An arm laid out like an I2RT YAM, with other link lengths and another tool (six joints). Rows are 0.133 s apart.
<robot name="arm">
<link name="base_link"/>
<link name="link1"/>
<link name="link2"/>
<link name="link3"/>
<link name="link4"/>
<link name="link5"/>
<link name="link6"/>
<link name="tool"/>
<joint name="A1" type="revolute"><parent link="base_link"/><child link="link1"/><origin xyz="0 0 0.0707"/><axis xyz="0 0 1"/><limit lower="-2.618" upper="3.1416"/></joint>
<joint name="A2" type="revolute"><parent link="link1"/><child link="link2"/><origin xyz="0.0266 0.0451 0.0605"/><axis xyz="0 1 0"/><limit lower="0" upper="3.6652"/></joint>
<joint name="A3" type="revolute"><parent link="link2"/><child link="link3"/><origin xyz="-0.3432 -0.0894 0"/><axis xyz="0 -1 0"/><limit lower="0" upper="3.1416"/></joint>
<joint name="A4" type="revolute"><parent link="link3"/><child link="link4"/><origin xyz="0.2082 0.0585 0.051"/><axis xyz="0 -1 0"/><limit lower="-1.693" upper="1.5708"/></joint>
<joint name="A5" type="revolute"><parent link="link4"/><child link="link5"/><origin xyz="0.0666 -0.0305 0.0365"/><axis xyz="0 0 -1"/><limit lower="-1.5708" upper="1.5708"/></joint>
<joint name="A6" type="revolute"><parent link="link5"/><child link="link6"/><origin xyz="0.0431 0 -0.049"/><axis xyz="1 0 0"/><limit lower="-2.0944" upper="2.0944"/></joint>
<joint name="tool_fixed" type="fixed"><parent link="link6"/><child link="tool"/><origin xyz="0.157 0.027 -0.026" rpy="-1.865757 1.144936 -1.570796"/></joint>
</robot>
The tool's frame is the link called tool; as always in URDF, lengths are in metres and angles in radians.
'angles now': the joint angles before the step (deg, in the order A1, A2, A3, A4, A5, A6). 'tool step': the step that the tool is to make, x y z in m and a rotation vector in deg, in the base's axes. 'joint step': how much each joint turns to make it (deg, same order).
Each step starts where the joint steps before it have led.
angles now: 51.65, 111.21, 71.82, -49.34, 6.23, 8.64
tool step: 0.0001, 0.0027, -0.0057, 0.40, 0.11, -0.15
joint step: 0.06, 0.57, -0.74, 1.53, -0.33, 0.22
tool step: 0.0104, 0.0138, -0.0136, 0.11, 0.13, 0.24
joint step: -0.02, 3.62, 2.13, 1.53, -0.18, -0.26
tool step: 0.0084, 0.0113, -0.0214, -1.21, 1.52, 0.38
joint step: -0.16, 5.20, 2.78, 0.58, -0.45, -0.53
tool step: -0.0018, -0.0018, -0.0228, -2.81, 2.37, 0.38
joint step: 0.02, 4.37, 0.72, 0.01, -0.09, -0.37
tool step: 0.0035, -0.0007, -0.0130, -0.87, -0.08, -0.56
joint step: -0.21, 1.93, -0.28, 1.54, 0.58, 0.39
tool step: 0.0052, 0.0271, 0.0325, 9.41, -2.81, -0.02
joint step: -0.01, -5.96, -0.48, 3.62, -3.68, 0.00
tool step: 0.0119, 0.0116, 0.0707, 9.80, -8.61, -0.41
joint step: 0.03, -11.61, -0.46, 1.88, 0.67, 0.32
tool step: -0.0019, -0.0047, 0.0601, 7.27, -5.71, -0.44
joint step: -0.24, -9.74, -0.21, -0.30, -0.01, 0.23
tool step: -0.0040, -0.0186, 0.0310, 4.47, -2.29, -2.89
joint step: -1.61, -6.95, -2.21, 0.09, -0.33, 1.65
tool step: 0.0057, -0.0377, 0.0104, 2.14, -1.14, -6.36
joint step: -4.69, -5.90, -4.40, 0.76, 0.38, 1.74
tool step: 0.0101, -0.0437, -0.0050, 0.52, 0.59, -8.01
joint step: -6.92, -3.65, -4.48, 0.67, -0.04, 1.34
